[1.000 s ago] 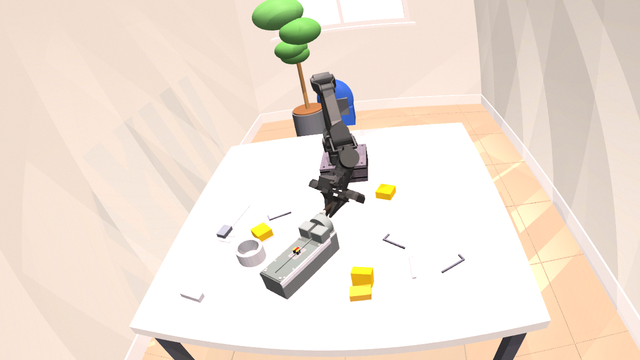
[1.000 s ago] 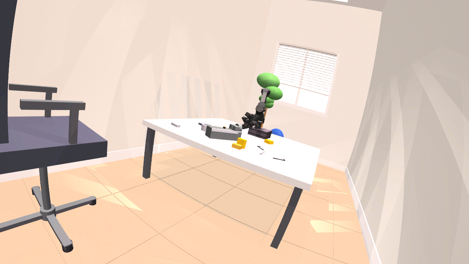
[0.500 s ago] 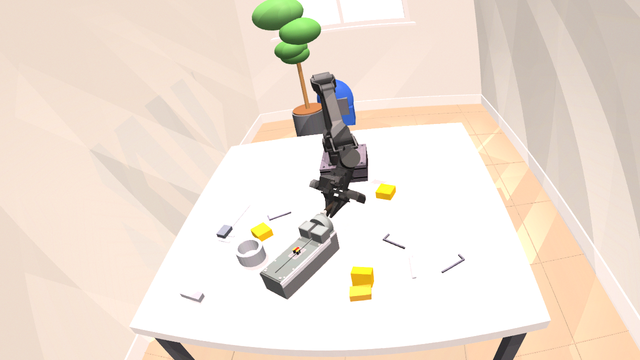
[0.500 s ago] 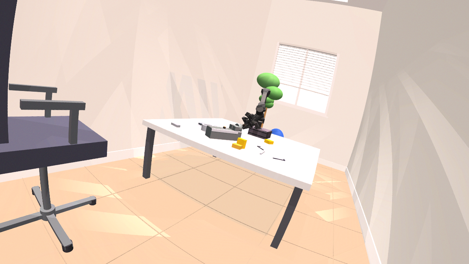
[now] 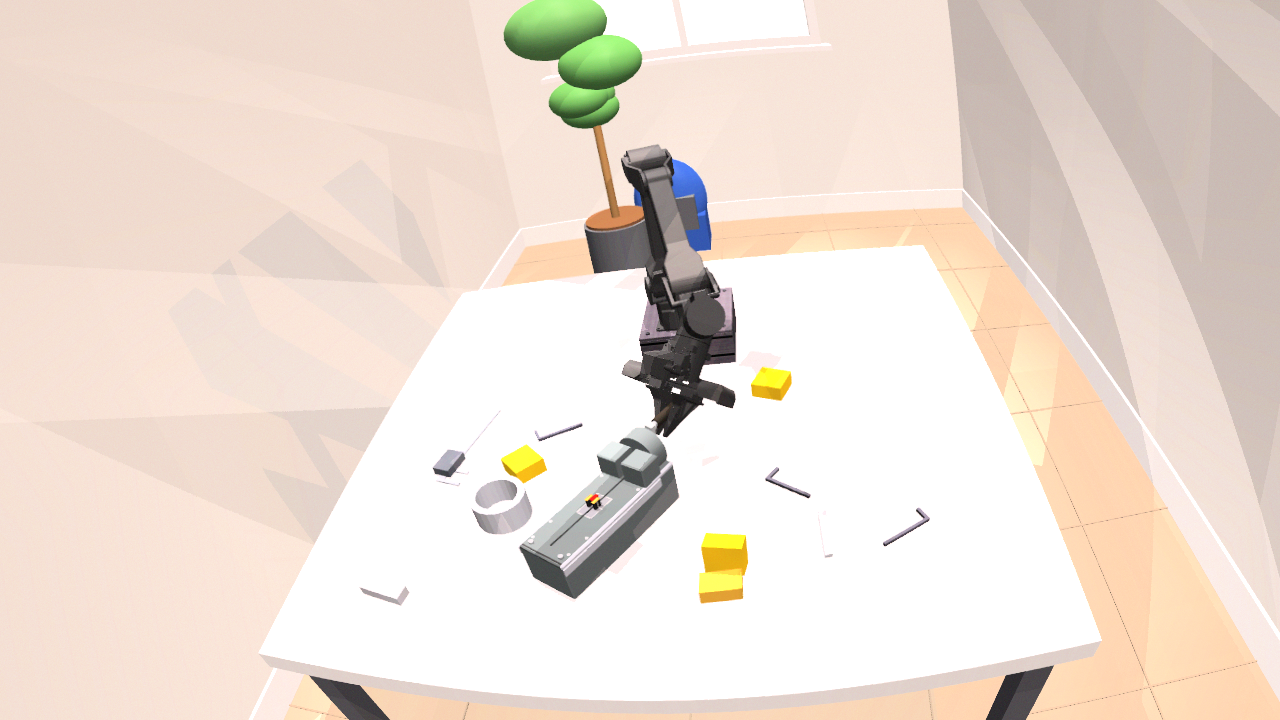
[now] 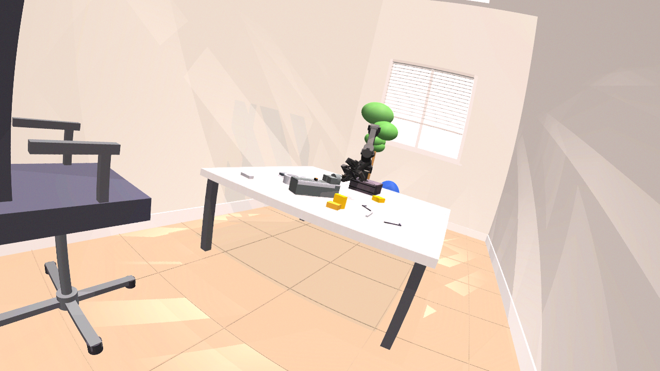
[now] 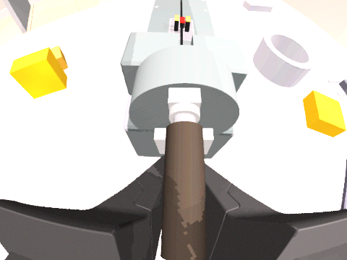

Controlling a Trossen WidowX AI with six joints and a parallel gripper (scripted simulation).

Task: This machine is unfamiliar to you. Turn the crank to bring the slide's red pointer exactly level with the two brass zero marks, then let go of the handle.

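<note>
Now: the red pointer 140 mm ahead of my gripper tip, 80 mm to the right of it and 10 mm below it. Also, from my gripper tip: brown crank handle (20 mm behind, 10 mm to the left, 30 mm above).
</note>
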